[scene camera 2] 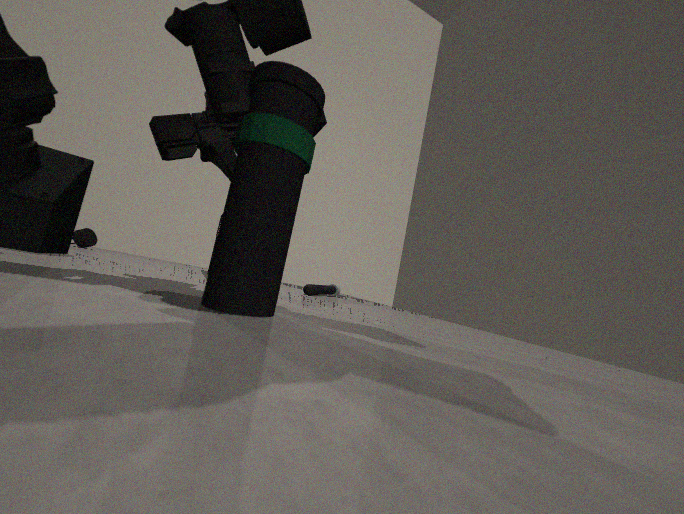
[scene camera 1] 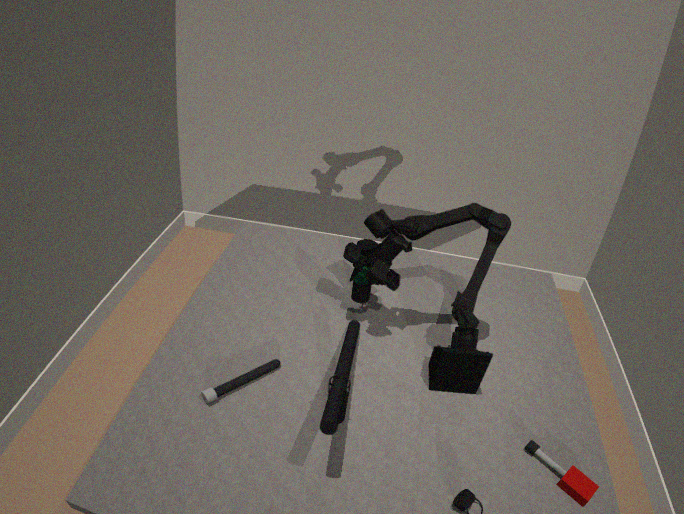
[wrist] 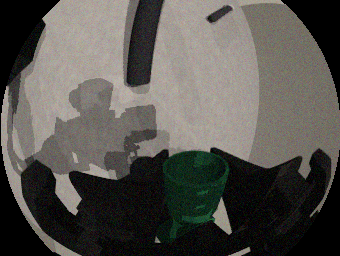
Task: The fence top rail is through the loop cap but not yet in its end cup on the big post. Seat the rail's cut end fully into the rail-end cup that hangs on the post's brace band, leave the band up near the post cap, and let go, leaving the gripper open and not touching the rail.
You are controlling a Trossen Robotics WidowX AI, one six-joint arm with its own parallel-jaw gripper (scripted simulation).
Labels:
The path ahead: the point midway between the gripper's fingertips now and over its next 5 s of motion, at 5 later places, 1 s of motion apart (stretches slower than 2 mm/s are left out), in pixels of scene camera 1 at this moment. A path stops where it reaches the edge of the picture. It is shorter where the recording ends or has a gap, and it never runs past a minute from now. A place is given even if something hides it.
My gripper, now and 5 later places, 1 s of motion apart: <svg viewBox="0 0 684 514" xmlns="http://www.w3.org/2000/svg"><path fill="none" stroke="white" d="M355 284L355 281L356 284L358 282L349 317L347 334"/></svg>

